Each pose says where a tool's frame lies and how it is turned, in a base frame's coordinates. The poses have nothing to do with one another.
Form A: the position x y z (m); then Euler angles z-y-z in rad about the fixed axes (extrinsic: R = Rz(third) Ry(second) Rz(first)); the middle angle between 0 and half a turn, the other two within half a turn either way.
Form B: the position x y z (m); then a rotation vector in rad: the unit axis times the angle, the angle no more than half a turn. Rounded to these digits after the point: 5 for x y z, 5 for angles.
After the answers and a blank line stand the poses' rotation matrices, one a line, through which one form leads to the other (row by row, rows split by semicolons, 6 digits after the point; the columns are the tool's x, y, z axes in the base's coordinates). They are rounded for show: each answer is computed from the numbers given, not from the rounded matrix.
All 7 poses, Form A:
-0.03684 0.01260 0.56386 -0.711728 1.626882 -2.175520
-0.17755 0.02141 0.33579 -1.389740 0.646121 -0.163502
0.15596 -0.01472 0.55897 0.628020 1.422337 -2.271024
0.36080 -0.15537 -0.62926 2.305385 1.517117 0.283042
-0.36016 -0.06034 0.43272 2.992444 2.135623 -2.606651
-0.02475 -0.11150 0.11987 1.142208 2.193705 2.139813
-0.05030 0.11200 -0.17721 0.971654 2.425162 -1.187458
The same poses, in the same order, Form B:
-0.03684 0.01260 0.56386 1.44636 1.61004 -2.02967
-0.17755 0.02141 0.33579 -0.41070 0.58373 -1.49419
0.15596 -0.01472 0.55897 1.55609 0.18964 -1.33218
0.36080 -0.15537 -0.62926 1.63111 1.02177 1.95372
-0.36016 -0.06034 0.43272 0.71916 -2.01988 0.22614
-0.02475 -0.11150 0.11987 1.31061 -2.40591 -1.40185
-0.05030 0.11200 -0.17721 2.14048 1.14512 -0.09787

-0.513181 0.643761 -0.567641; 0.406255 -0.400394 -0.821366; -0.756044 -0.652116 -0.056056
-0.018260 0.804211 0.594064; -0.993938 0.049828 -0.098006; -0.108418 -0.592252 0.798425
0.372164 0.674788 -0.637304; -0.470136 -0.454980 -0.756284; -0.800291 0.581081 0.147915
-0.241786 0.148963 0.958827; 0.702535 -0.654732 0.278876; 0.669316 0.741038 0.053654
-0.379626 -0.572558 -0.726678; -0.397683 0.810199 -0.430611; 0.835304 0.125517 -0.535269
-0.635601 -0.636011 -0.437608; -0.694321 0.223102 0.684210; -0.337534 0.738726 -0.583400
0.606815 0.755942 0.245617; 0.703298 -0.366672 -0.609035; -0.370334 0.542313 -0.754155

